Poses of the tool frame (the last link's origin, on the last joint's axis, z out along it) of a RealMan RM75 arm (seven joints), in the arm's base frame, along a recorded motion.
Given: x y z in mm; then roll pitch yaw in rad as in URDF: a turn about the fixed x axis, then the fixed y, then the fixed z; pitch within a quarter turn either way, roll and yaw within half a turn.
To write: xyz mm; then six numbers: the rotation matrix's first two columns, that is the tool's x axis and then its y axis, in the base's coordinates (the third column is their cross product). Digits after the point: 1 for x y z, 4 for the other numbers.
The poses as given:
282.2 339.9 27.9 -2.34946 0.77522 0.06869
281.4 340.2 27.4 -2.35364 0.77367 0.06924
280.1 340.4 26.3 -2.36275 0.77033 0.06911
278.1 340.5 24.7 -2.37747 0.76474 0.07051
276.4 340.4 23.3 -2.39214 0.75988 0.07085
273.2 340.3 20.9 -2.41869 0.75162 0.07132
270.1 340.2 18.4 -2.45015 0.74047 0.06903
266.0 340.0 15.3 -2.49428 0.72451 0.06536
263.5 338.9 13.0 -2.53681 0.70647 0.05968
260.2 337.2 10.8 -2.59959 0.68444 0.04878
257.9 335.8 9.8 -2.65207 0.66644 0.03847
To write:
282.2 339.9 27.9 0.7126 0.0490 -0.6999 -0.4488 -0.7349 -0.5085
281.4 340.2 27.4 0.7136 0.0495 -0.6988 -0.4454 -0.7379 -0.5071
280.1 340.4 26.3 0.7160 0.0496 -0.6964 -0.4389 -0.7438 -0.5041
278.1 340.5 24.7 0.7198 0.0508 -0.6923 -0.4270 -0.7539 -0.4993
276.4 340.4 23.3 0.7231 0.0513 -0.6888 -0.4163 -0.7634 -0.4938
273.2 340.3 20.9 0.7287 0.0521 -0.6828 -0.3971 -0.7802 -0.4833
270.1 340.2 18.4 0.7364 0.0509 -0.6746 -0.3760 -0.7982 -0.4707
266.0 340.0 15.3 0.7472 0.0489 -0.6628 -0.3467 -0.8221 -0.4516
263.5 338.9 13.0 0.7593 0.0454 -0.6492 -0.3194 -0.8432 -0.4325
260.2 337.2 10.8 0.7739 0.0378 -0.6322 -0.2840 -0.8716 -0.3997
257.9 335.8 9.8 0.7854 0.0302 -0.6182 -0.2565 -0.8931 -0.3696

